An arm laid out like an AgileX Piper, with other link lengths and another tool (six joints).
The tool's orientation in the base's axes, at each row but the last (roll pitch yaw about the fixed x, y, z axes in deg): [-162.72, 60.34, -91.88]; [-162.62, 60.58, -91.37]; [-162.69, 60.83, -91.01]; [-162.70, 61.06, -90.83]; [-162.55, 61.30, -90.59]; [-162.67, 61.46, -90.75]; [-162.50, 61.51, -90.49]
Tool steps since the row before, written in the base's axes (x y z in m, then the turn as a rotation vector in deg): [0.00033, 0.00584, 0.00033, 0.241, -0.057, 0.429]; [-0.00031, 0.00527, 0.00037, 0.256, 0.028, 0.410]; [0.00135, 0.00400, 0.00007, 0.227, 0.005, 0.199]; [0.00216, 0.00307, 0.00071, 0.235, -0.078, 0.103]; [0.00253, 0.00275, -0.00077, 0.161, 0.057, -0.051]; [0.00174, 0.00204, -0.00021, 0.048, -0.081, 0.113]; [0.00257, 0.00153, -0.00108, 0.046, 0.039, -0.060]
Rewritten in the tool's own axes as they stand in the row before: [-0.00318, 0.00133, 0.00474, -0.349, -0.308, -0.171]; [-0.00291, 0.00173, 0.00407, -0.374, -0.295, -0.088]; [-0.00202, -0.00019, 0.00370, -0.178, -0.243, -0.018]; [-0.00212, -0.00131, 0.00289, -0.054, -0.260, -0.040]; [-0.00066, -0.00155, 0.00343, 0.017, -0.130, 0.121]; [-0.00080, -0.00107, 0.00234, -0.061, -0.084, -0.104]; [0.00021, -0.00187, 0.00256, 0.034, -0.025, 0.074]
